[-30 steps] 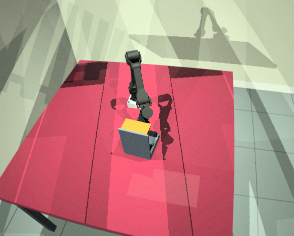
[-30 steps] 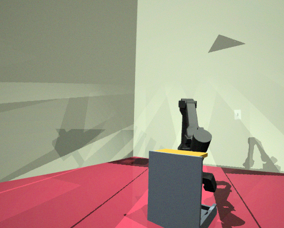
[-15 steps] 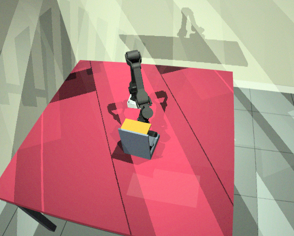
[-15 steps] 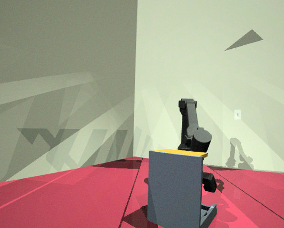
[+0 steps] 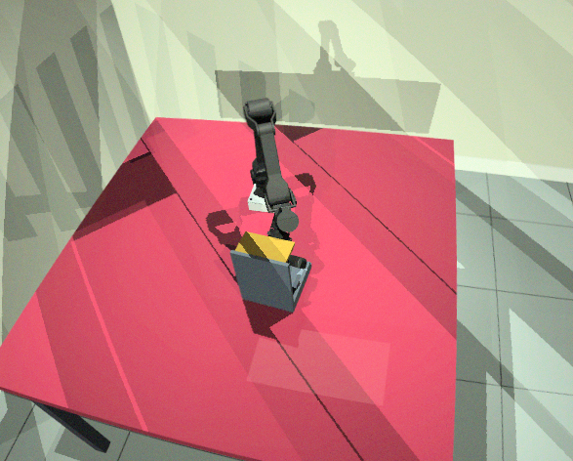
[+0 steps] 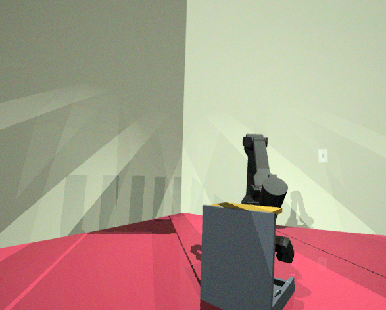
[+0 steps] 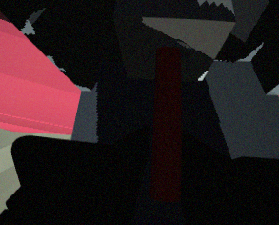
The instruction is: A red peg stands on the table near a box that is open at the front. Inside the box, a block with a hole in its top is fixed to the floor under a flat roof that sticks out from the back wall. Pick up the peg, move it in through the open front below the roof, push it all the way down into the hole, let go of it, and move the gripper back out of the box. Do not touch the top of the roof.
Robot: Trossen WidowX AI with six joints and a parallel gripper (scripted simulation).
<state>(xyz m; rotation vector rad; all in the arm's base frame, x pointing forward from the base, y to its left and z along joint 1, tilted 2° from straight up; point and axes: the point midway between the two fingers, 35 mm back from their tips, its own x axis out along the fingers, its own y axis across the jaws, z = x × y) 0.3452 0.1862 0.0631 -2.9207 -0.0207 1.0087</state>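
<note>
The red peg lies 3 cm behind my gripper tip. The rest, counted from my gripper tip: yellow roof 14 cm above, 2 cm behind, 1 cm to the left; back wall 4 cm above, 2 cm ahead, 1 cm to the left.
</note>
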